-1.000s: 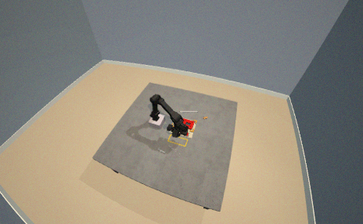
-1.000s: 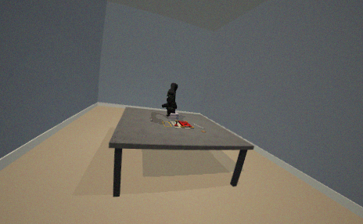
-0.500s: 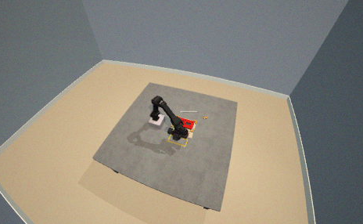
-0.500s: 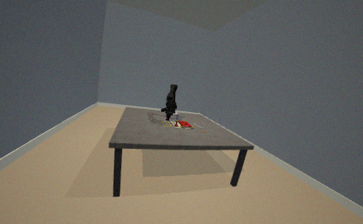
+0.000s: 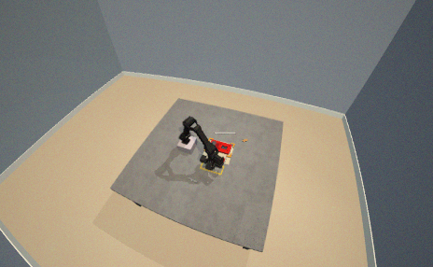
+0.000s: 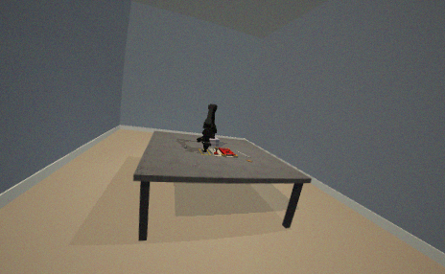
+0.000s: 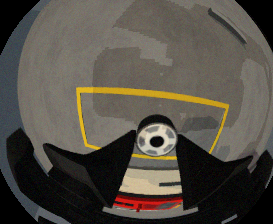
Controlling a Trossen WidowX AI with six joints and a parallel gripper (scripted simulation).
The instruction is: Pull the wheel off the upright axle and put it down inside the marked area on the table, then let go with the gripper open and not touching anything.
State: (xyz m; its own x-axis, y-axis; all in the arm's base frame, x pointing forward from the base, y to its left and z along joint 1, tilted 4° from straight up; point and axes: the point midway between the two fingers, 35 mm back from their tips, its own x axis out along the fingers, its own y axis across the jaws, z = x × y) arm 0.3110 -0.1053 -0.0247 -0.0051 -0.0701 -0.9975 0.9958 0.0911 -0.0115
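Now: the wheel right at my gripper tip. Also, from my gripper tip: thin grey rod: 400 mm to the left, 50 mm behind, 10 mm below; cream base plate: 190 mm to the left, 10 mm behind; grey pin: 180 mm to the right, 90 mm behind.
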